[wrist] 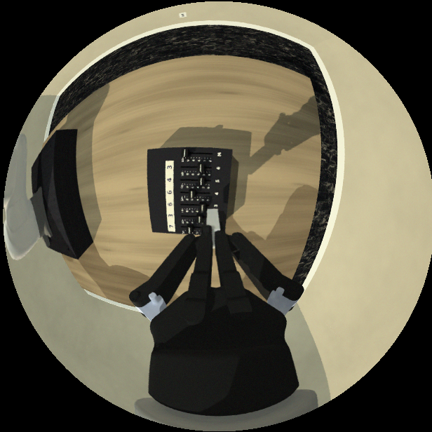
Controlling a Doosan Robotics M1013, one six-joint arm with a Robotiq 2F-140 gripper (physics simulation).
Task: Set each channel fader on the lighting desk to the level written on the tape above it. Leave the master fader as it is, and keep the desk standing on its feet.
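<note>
The black lighting desk [159,192] lies in the middle of the wrist view, with a white tape strip [170,195] reading 3, 4, 6, 6, 3, 7 from top to bottom. The master fader [185,153], in the row marked M, is near the left end of its slot. Below it, the knobs of channel 6 [201,168] and channel 5 [201,181] are right of the channel 4 knob [191,194]. The channel 3 knob [202,206] and channel 2 knob [200,218] are also farther right; the channel 1 knob [189,230] is farther left. My gripper [212,216] is shut and empty, its pale tips over the desk's lower right part, hiding labels there.
The desk is on a wood-grain table top [125,115] with a dark speckled band [210,41] beyond its far edge. A black angular object [67,195] stands at the left, beside a pale rounded shape [20,225]. Shadows fall around the desk.
</note>
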